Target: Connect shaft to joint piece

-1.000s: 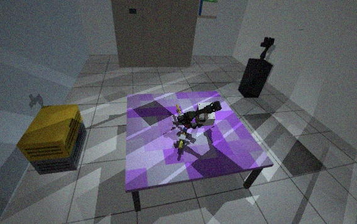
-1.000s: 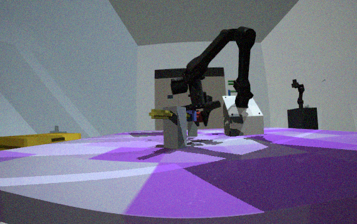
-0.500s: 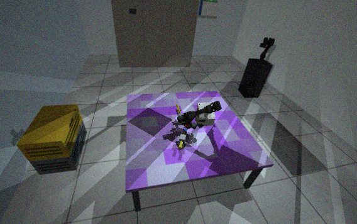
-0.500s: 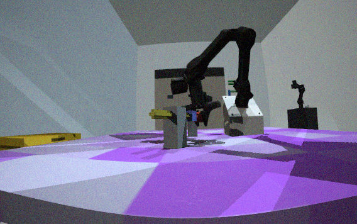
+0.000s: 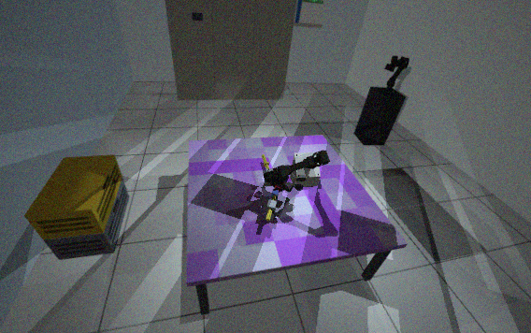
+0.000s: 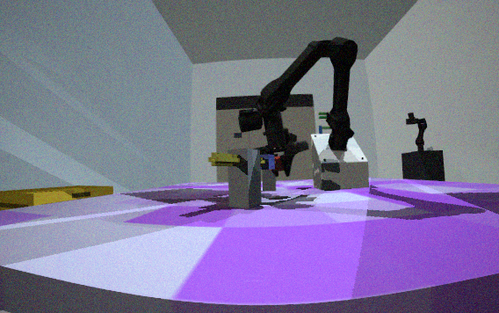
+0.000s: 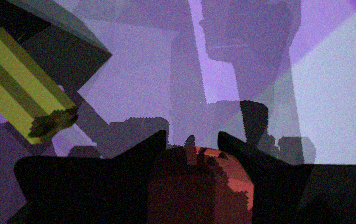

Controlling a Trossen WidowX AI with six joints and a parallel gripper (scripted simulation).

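The red joint piece lies 10 mm ahead of my gripper tip, 20 mm to the left of it and 40 mm above it.
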